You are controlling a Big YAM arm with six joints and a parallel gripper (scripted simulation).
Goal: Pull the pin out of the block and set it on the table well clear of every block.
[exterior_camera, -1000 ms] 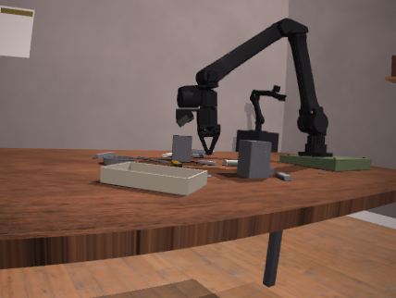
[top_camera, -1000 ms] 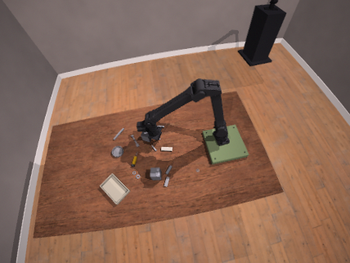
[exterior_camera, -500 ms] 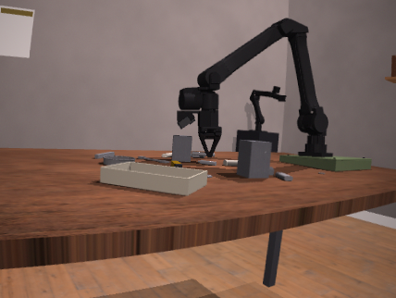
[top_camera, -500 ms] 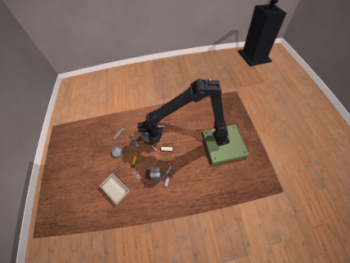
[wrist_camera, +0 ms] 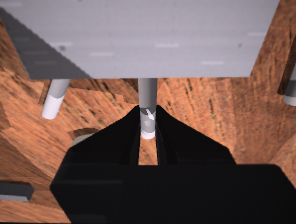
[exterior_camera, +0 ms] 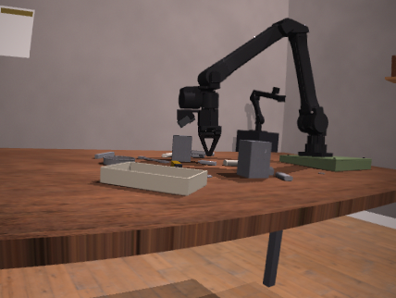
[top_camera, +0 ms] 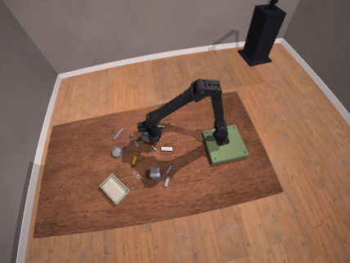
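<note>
The white cylinder is 9 cm to the left of my hand, 4 cm behind it and 2 cm below it. The rest, counted from my hand: light grey pin: 2 cm ahead, 1 cm to the right; then grey block: 26 cm to the left, 6 cm ahead, 2 cm above; then yellow-handled tool: 20 cm ahead, 10 cm to the left, 2 cm below.
</note>
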